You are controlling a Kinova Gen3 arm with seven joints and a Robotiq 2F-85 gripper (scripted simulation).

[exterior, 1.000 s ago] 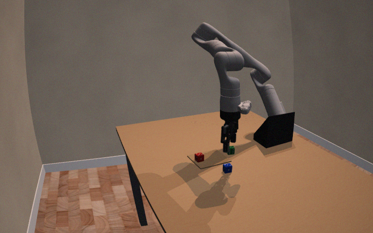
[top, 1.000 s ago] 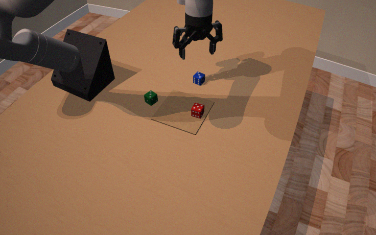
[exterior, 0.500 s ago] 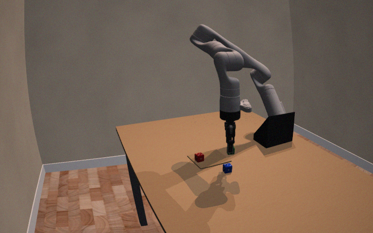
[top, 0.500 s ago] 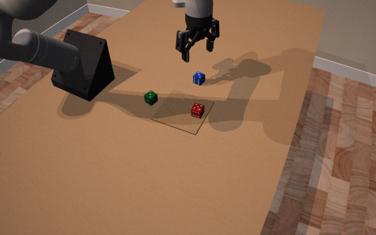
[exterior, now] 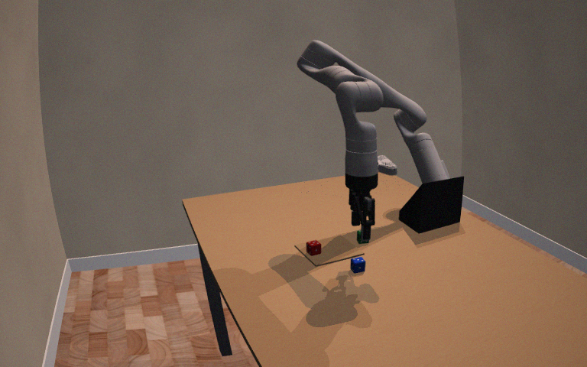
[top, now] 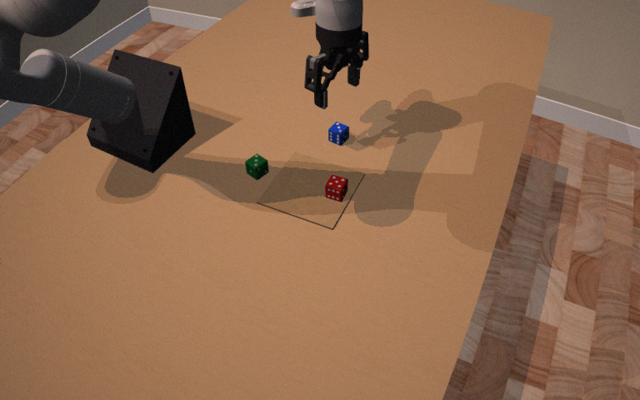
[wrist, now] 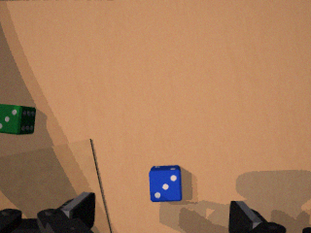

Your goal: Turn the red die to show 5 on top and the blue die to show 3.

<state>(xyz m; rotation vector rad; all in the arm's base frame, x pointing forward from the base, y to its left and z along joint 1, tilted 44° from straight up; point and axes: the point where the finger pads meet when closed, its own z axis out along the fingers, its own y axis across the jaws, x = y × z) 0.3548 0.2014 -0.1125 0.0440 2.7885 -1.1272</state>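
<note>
The blue die is 9 cm below my hand. The rest, counted from my hand: thin tan mat (4 cm ahead, 14 cm to the right, 11 cm below); then red die (8 cm ahead, 13 cm to the right, 9 cm below); then green die (7 cm behind, 16 cm to the right, 9 cm below).
</note>
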